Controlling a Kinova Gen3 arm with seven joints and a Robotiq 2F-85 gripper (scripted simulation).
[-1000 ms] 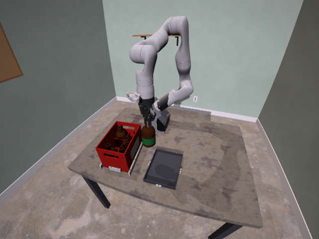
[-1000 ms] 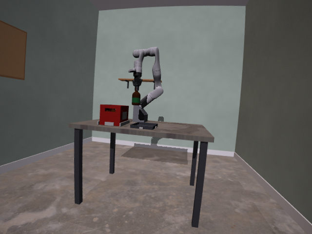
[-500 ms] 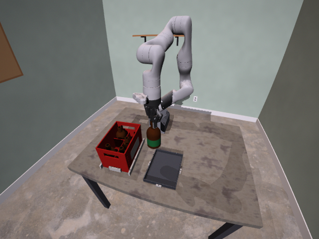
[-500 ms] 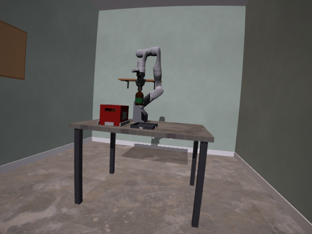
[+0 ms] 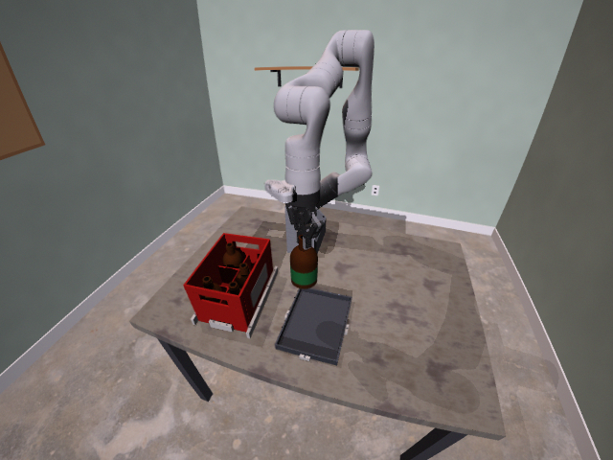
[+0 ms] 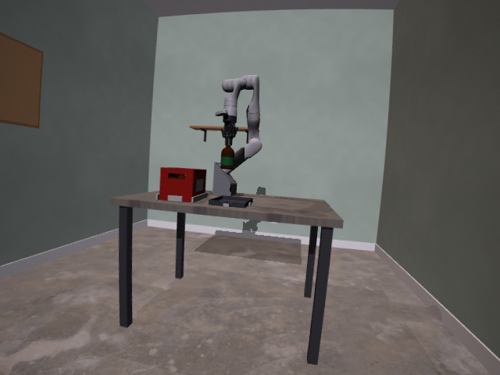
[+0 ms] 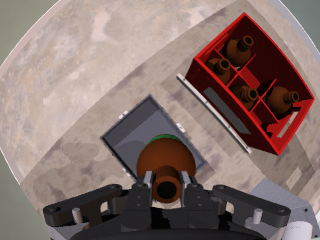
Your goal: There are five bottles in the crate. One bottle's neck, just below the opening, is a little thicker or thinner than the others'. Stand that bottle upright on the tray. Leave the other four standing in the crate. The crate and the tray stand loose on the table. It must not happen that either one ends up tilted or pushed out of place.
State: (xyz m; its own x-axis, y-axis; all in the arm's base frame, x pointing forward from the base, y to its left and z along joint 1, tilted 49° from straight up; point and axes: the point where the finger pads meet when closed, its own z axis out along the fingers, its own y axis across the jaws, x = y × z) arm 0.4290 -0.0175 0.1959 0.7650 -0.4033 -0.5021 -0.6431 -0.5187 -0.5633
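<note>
My hand is 320 mm above the dark tray and 40 mm to the right of it. From my hand the other things lie so: crate 260 mm to the right, 250 mm below, 30 mm behind.
</note>
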